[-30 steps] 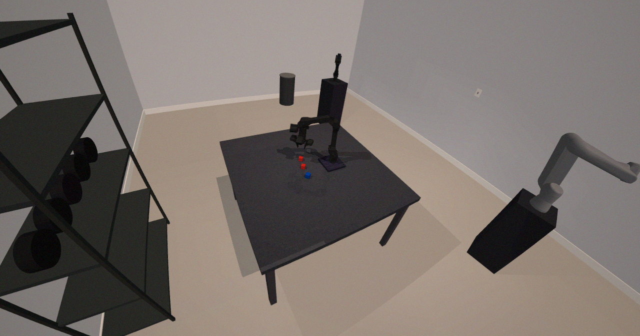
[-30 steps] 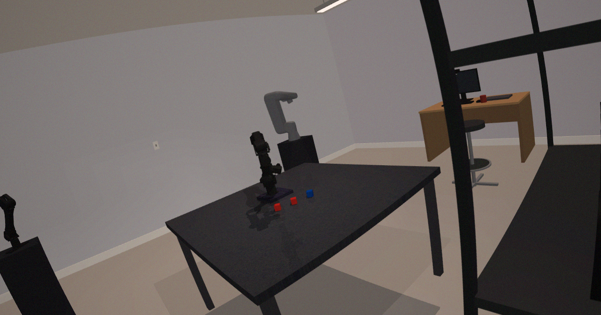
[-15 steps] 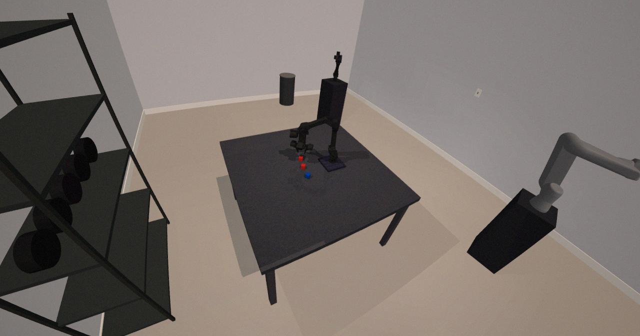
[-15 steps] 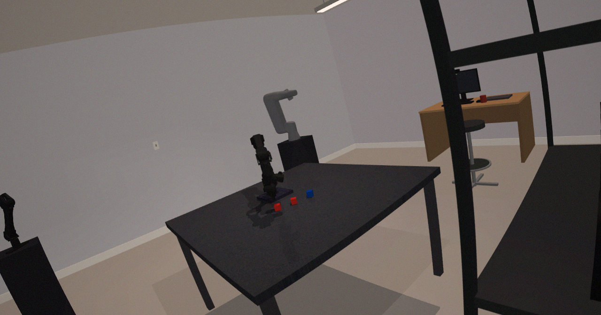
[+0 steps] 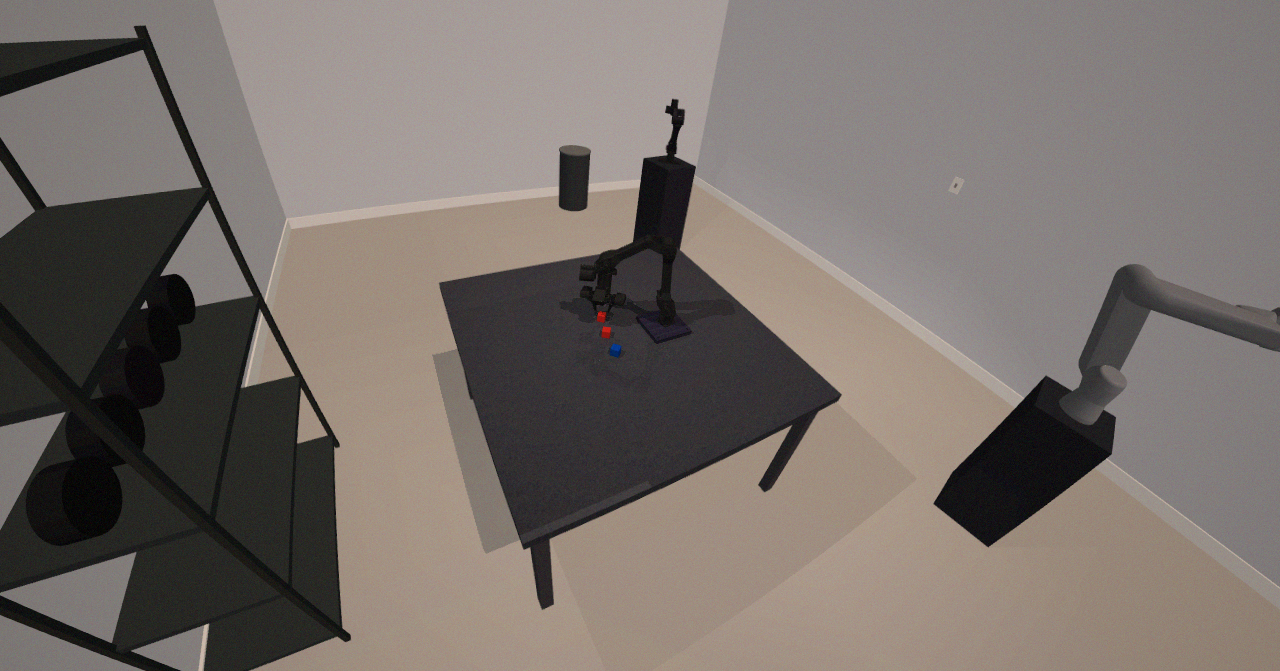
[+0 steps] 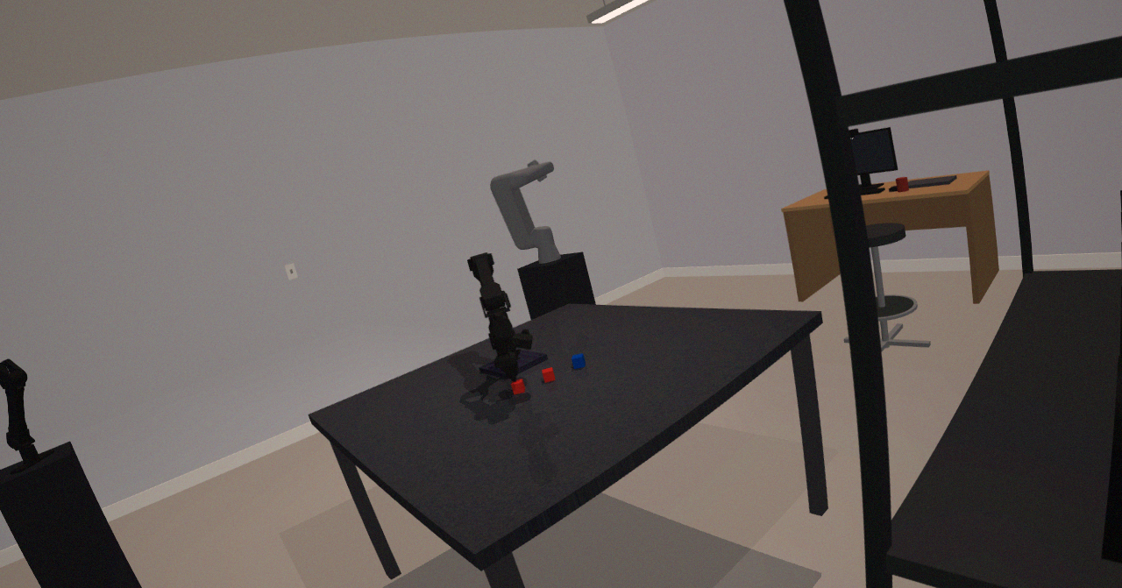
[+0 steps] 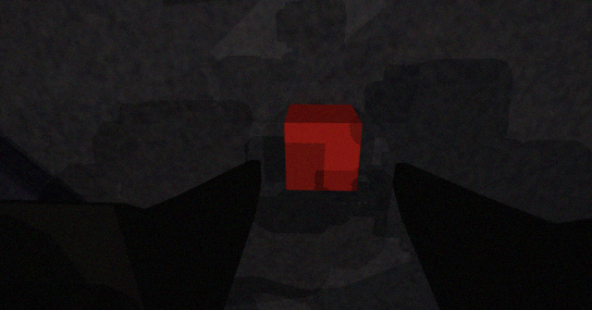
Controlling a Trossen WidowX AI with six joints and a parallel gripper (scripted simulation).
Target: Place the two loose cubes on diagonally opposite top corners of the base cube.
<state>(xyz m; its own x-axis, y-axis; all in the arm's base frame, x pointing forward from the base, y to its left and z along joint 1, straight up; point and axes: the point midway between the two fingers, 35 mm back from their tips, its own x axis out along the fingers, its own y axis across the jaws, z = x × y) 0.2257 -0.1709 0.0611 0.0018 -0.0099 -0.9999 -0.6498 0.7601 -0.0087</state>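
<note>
Right now my gripper tip is 70 mm short of the blue cube, 210 mm to the right of it and 30 mm above it.
</note>
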